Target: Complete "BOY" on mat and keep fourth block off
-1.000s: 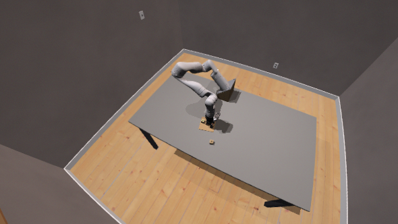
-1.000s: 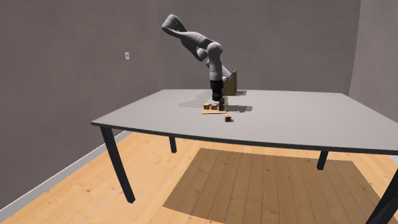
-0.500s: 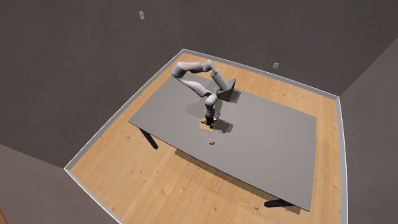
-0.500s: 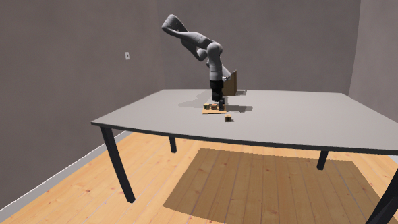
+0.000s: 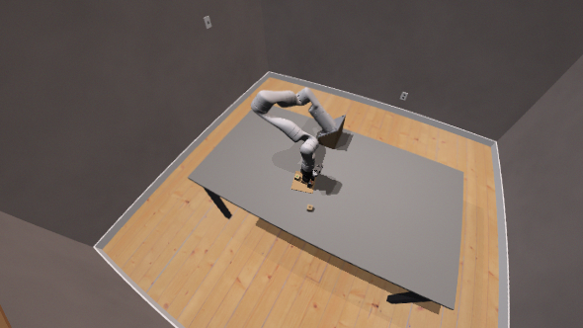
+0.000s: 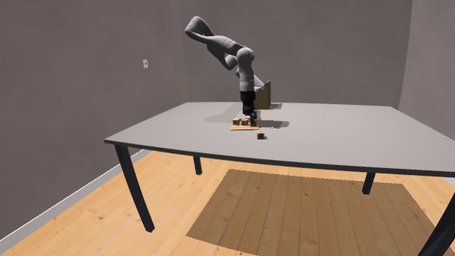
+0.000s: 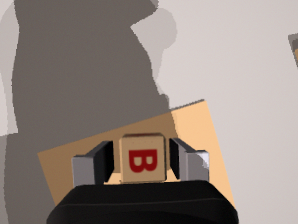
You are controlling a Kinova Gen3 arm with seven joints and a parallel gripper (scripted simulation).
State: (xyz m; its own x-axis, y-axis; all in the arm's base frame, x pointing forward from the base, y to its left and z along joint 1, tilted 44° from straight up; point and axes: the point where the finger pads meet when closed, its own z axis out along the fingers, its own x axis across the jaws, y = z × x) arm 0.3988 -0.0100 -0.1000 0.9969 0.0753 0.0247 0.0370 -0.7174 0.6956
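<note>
The mat lies 5 cm to the right of my hand and 2 cm below it. From my hand the other things lie so: R block 15 cm ahead, 7 cm to the left, 1 cm below.
</note>
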